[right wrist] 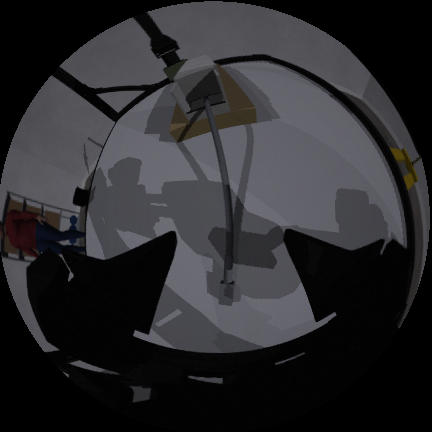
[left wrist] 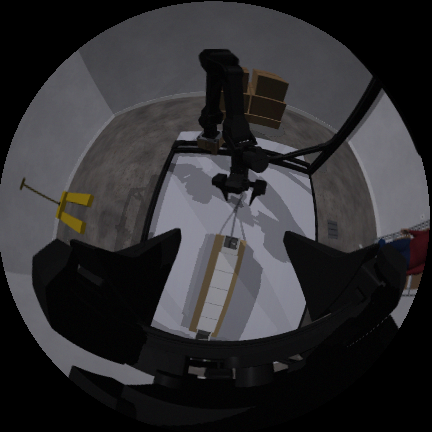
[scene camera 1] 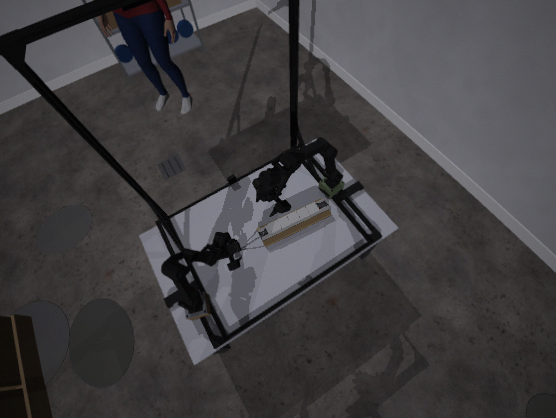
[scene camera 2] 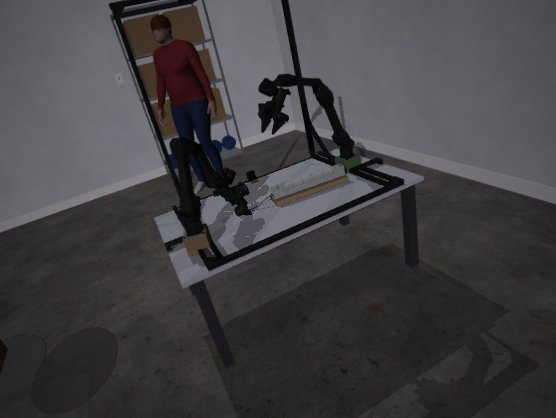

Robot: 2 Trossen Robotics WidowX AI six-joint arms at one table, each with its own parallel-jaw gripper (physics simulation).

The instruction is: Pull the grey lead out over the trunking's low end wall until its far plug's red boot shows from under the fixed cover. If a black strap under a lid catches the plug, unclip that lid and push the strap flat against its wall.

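Frame: origin at the left arm's base, x ahead, y left, z up, level; millimetres.
Where they show: left gripper, fingertip midpoint: (left wrist: 234, 235) (scene camera 1: 263, 209) (scene camera 2: 267, 133); right gripper, fingertip midpoint: (right wrist: 232, 235) (left wrist: 237, 202) (scene camera 2: 249, 209); left arm's base, link origin: (right wrist: 174, 63) (scene camera 1: 332, 182) (scene camera 2: 347, 156); right arm's base, link origin: (left wrist: 210, 133) (scene camera 1: 195, 305) (scene camera 2: 194, 231).
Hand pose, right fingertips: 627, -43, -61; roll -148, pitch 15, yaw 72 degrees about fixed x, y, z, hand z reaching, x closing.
Observation:
Each offset is from my right fingertips to the centre of the thing, as dx, dy, dz. "spot": to the spot under its first point. Level surfaces: height alone.
The white trunking (scene camera 1: 295, 218) (scene camera 2: 310, 181) (left wrist: 219, 287) lies on a wooden base (scene camera 1: 298, 231) (scene camera 2: 312, 191) (right wrist: 215, 123). Its lids lie in a closed row in the left wrist view. The grey lead @(spot: -70, +18, +15) (left wrist: 233, 219) (right wrist: 224, 185) comes out over the end nearer my right gripper and rises toward it, ending in a small dark plug @(+46, -22, -10) (right wrist: 227, 286). My right gripper (left wrist: 237, 202) (right wrist: 232, 235) is open, with the lead passing between its spread fingers, not clamped. My left gripper (scene camera 2: 269, 131) (left wrist: 234, 235) is open and empty, high above the trunking. No red boot or black strap shows.
A black frame (scene camera 1: 295, 295) (scene camera 2: 310, 227) runs around the white table @(dz -14) (scene camera 1: 200, 357) (scene camera 2: 172, 272), with uprights at its corners. A small black block @(spot: -220, -356, +12) (scene camera 1: 233, 181) (scene camera 2: 251, 175) stands at the far edge. A person (scene camera 1: 150, 45) (scene camera 2: 180, 75) stands beyond the table.

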